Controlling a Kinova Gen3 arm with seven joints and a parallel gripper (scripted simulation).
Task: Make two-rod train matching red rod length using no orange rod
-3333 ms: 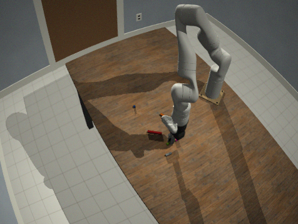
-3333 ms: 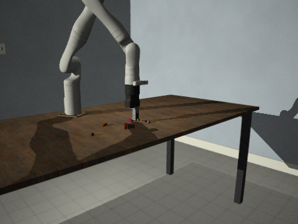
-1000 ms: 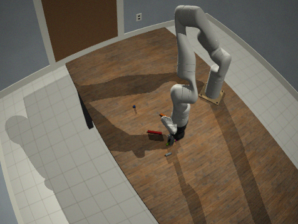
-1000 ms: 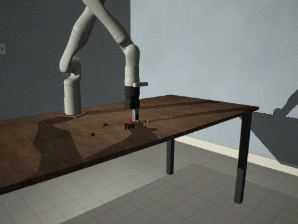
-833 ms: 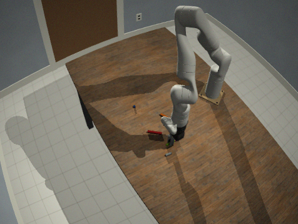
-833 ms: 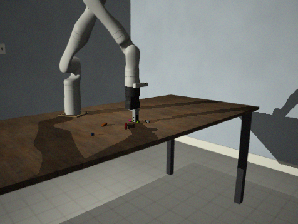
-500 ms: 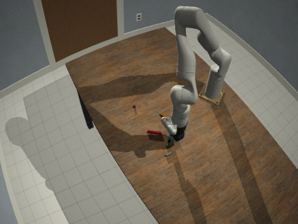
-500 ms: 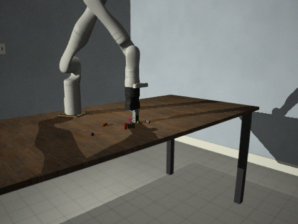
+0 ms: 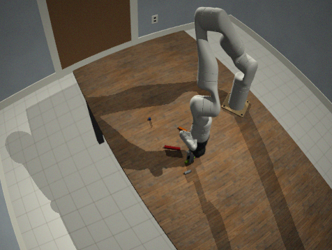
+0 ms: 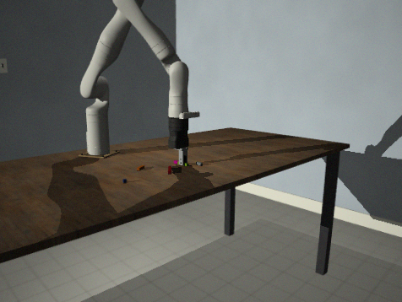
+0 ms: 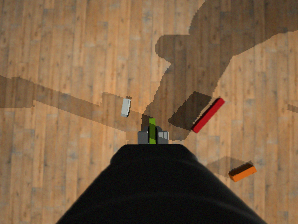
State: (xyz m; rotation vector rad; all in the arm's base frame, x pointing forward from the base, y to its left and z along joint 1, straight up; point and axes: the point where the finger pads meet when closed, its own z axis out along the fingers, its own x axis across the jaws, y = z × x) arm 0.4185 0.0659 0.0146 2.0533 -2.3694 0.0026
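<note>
Right now my hand is 10 mm above the lime rod. Round my hand: magenta rod 40 mm behind, 10 mm to the left, 10 mm below; then grey rod 50 mm ahead, 40 mm to the left, 10 mm below; then red rod 10 mm ahead, 100 mm to the right, 10 mm below.
</note>
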